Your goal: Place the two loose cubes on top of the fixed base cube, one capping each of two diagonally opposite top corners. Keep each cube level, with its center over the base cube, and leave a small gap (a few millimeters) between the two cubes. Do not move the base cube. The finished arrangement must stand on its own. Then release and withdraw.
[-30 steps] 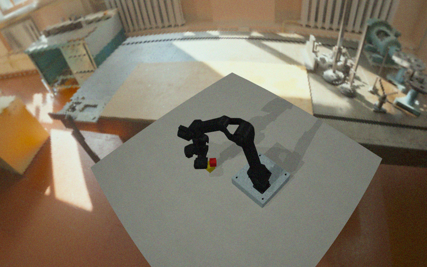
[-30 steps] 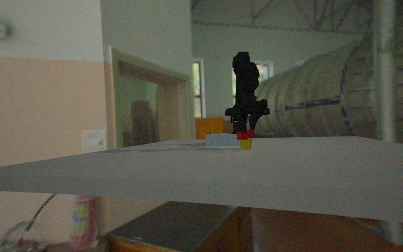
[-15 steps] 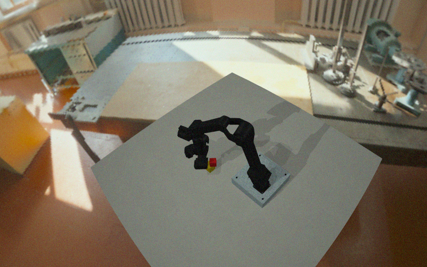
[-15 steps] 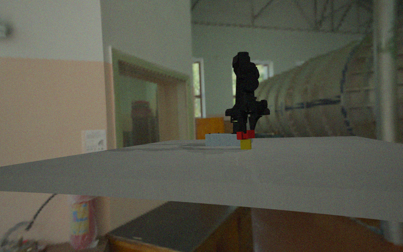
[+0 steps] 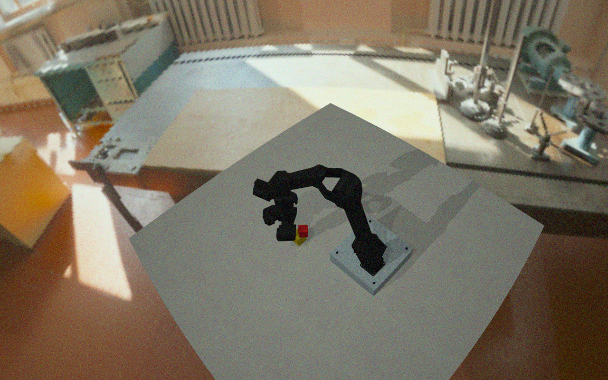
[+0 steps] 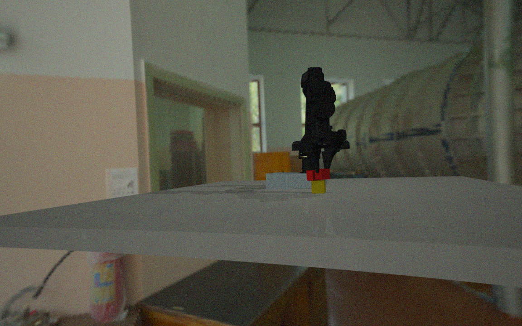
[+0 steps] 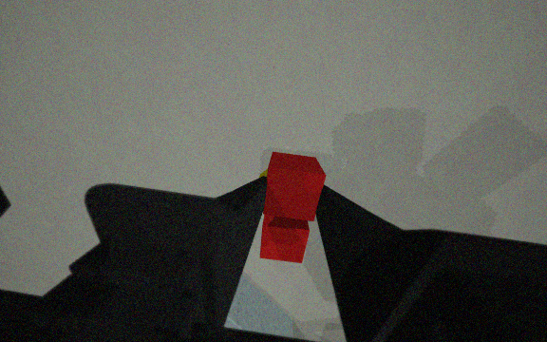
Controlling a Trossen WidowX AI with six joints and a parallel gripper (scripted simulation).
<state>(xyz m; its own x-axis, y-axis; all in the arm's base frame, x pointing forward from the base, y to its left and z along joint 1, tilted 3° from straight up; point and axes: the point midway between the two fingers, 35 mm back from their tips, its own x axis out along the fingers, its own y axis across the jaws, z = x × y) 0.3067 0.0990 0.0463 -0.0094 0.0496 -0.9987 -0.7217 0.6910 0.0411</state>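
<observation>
The yellow base cube lies 2 cm behind my gripper tip, 2 cm to the right of it and 4 cm below it.
</observation>
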